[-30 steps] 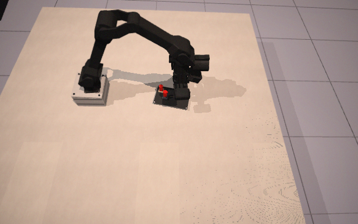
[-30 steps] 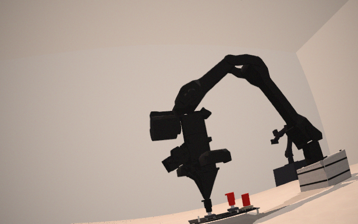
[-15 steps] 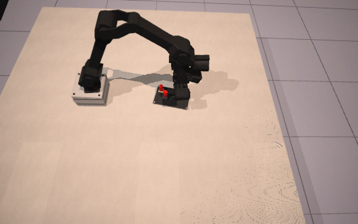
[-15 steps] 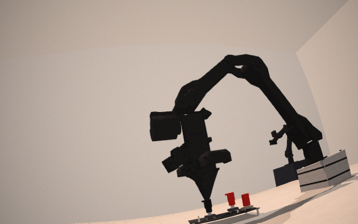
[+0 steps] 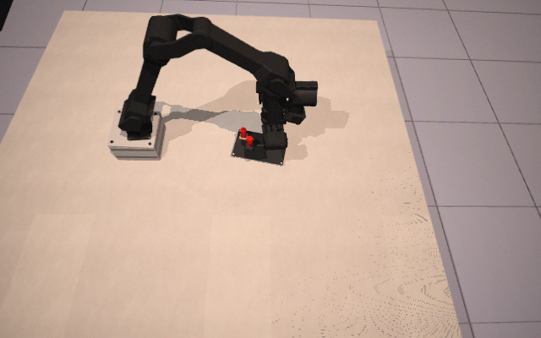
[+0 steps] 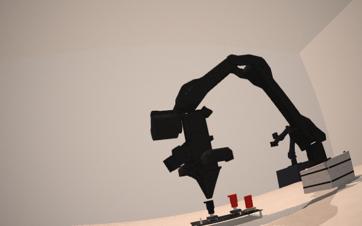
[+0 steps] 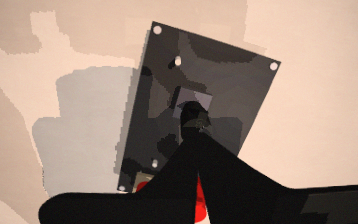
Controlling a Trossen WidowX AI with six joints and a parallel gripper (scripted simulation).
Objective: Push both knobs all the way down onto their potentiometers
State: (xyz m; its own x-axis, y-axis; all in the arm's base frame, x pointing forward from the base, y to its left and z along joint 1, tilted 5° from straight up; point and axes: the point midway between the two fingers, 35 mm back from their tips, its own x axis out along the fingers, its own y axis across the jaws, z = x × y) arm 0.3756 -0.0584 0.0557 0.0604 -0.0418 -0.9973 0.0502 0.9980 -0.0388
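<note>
Right now the black knob is 20 mm below my gripper tip. Also, from my gripper tip: red knob (60 mm behind, 20 mm below).
</note>
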